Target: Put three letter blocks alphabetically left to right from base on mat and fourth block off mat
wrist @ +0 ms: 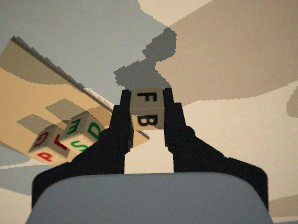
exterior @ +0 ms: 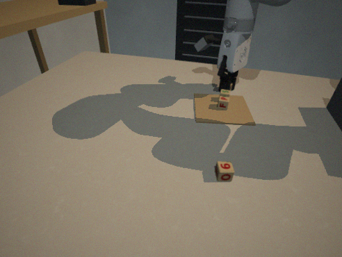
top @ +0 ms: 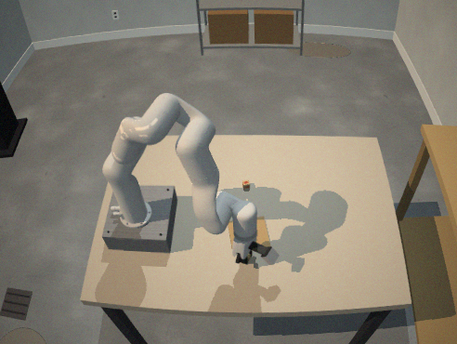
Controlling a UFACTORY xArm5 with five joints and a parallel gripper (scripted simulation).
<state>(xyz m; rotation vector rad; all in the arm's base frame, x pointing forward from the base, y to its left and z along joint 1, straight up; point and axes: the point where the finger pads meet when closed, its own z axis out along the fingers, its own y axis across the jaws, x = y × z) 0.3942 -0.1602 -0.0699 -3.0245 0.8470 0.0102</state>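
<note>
The tan mat is 20 mm ahead of my hand, 110 mm to the left of it and 20 mm below it. Also, from my hand: green-marked block (10 mm ahead, 60 mm to the left, 10 mm below); then red-marked block (30 mm ahead, 340 mm to the left, 10 mm below).
</note>
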